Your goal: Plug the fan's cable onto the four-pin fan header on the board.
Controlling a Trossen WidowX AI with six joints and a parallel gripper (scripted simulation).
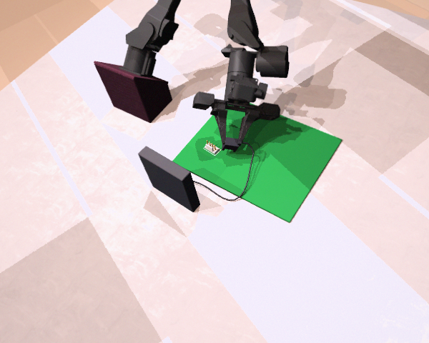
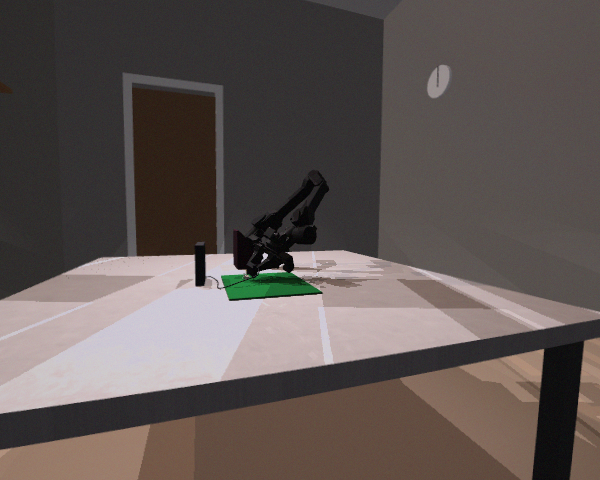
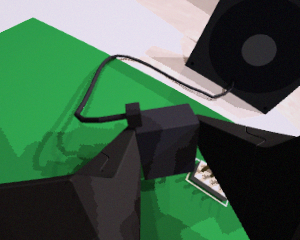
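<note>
Right now my gripper tip is 60 mm above the green board, 40 mm short of it and 30 mm to the right of it. The rest, counted from my gripper tip: black plug (10 mm to the left, 10 mm below, 10 mm behind); then fan header (50 mm behind, 40 mm below); then black fan (130 mm to the right, 70 mm behind, 20 mm above).
</note>
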